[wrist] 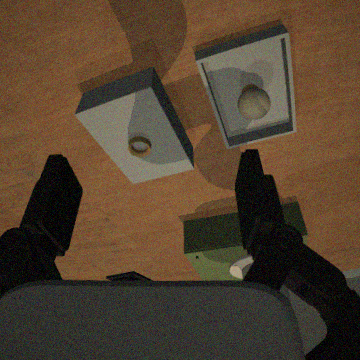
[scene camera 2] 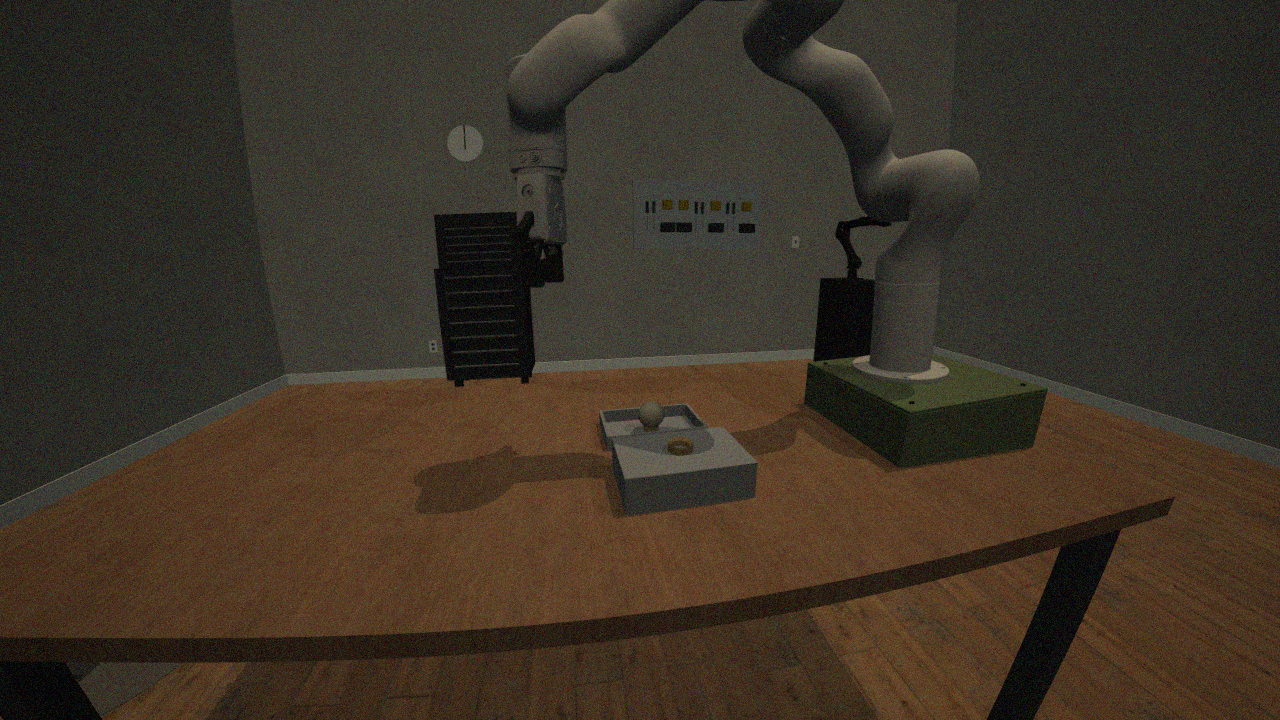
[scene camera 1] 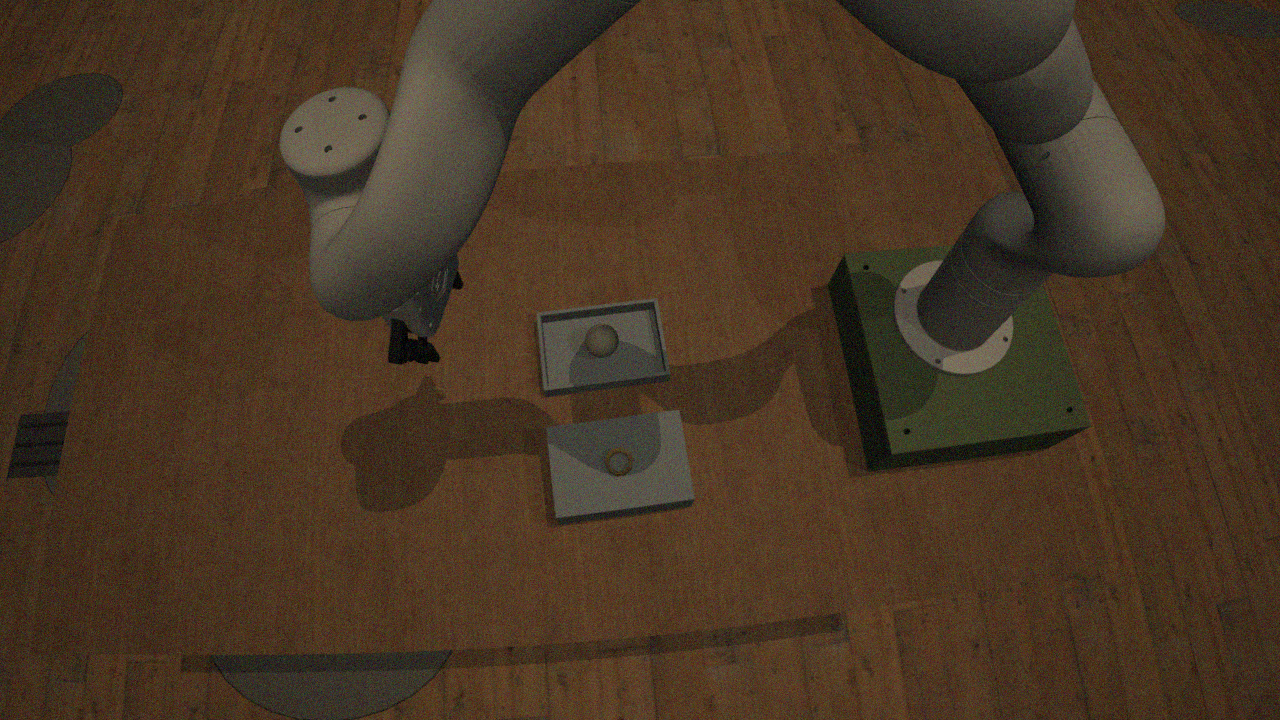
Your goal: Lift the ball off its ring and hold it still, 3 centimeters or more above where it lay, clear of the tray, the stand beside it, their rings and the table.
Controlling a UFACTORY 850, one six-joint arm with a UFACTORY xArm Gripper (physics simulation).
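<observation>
A pale ball (scene camera 1: 601, 340) (scene camera 2: 650, 414) (wrist: 254, 102) sits inside the grey shallow tray (scene camera 1: 604, 388) (wrist: 242, 41); the ring beneath it is mostly hidden. Beside the tray is a grey box-like stand (scene camera 1: 581, 492) (scene camera 2: 689, 488) (wrist: 110, 117) with a brass-coloured ring (scene camera 1: 606, 462) (scene camera 2: 680, 452) (wrist: 131, 150) on top, holding no ball. My gripper (scene camera 1: 438, 317) (scene camera 2: 541, 273) (wrist: 154, 169) is open and empty, high above the table, to the left of the tray in both scene views. In scene camera 1 the arm hides part of it. In the wrist view the ball lies beyond the right fingertip.
A green base block (scene camera 1: 993, 402) (scene camera 2: 975, 420) (wrist: 215, 235) carries the arm on the right of the scene views. The wooden table's front edge (scene camera 2: 626, 624) runs across scene camera 2. A dark drawer cabinet (scene camera 2: 487, 308) stands by the far wall.
</observation>
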